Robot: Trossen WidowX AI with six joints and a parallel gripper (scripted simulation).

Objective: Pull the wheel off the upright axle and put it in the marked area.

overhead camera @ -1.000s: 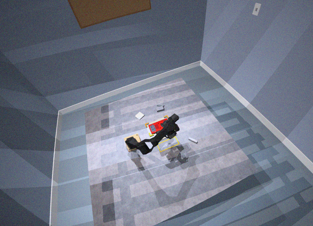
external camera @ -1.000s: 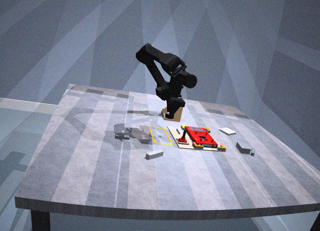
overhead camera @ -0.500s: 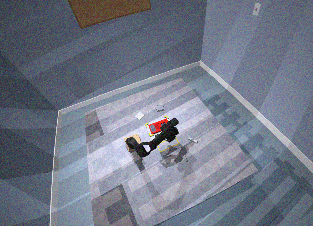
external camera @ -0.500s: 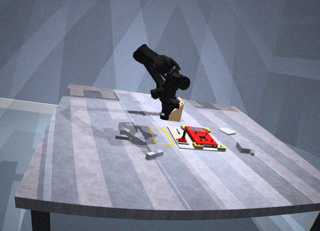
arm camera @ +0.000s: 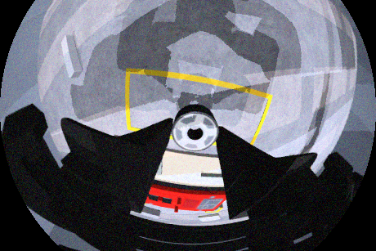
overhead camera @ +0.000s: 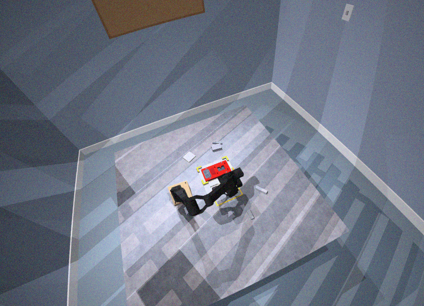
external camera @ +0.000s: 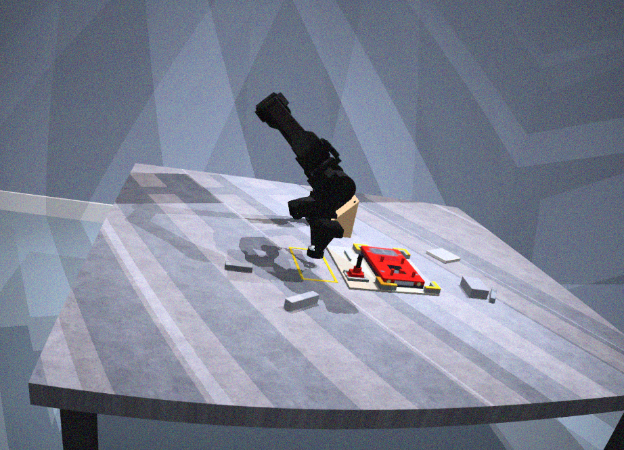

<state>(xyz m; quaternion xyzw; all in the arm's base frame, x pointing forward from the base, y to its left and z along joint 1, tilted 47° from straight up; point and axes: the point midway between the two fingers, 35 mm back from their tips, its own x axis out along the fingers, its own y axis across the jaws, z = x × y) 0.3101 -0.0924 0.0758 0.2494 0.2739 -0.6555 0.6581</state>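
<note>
The upright axle lies 9 cm to the left of my gripper tip and 5 cm ahead of it. From my gripper tip the other things lie so: white plate 42 cm to the left, 17 cm behind, 3 cm below; then dark wheel right at my gripper tip.
</note>
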